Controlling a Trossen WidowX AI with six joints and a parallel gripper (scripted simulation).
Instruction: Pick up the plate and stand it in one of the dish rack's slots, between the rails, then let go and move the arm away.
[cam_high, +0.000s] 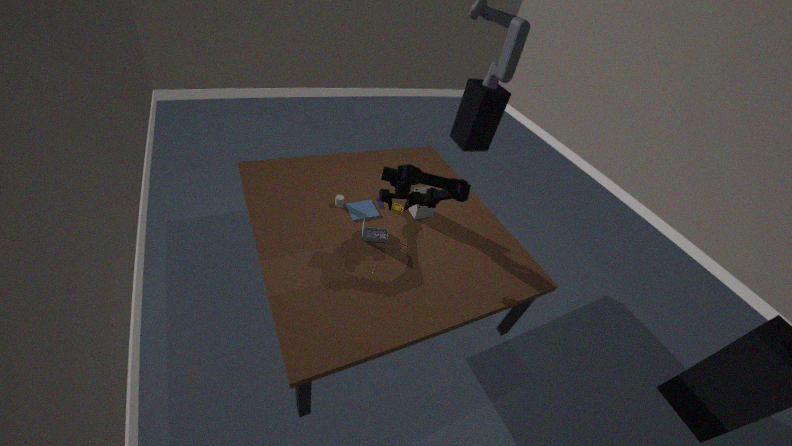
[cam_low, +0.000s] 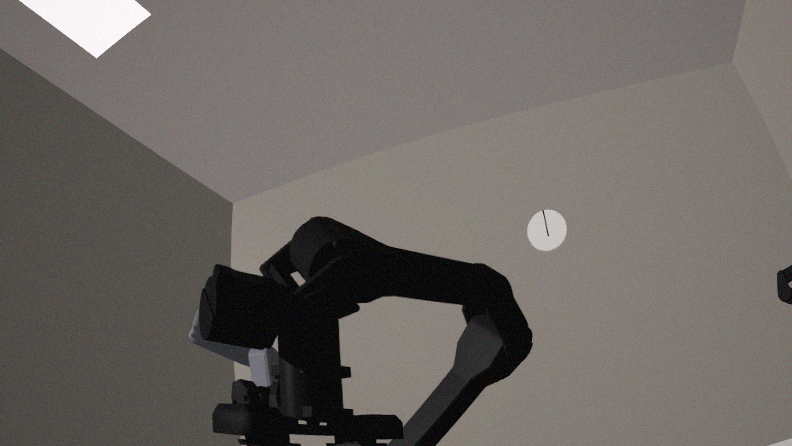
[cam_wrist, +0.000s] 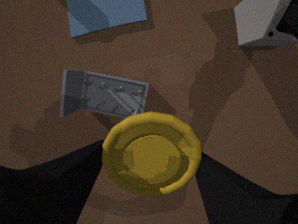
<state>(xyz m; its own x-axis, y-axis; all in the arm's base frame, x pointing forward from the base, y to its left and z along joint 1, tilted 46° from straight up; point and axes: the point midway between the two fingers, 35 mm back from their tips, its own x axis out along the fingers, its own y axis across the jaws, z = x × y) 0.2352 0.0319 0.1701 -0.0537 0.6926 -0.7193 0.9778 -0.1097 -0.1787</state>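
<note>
The grey wire dish rack is 160 mm below my gripper tip, 70 mm ahead of it and 20 mm to the right of it. Also, from my gripper tip: yellow plate (10 mm above); blue mat (210 mm to the right, 180 mm below, 80 mm ahead); blue spoon (270 mm to the right, 180 mm below, 30 mm behind).
</note>
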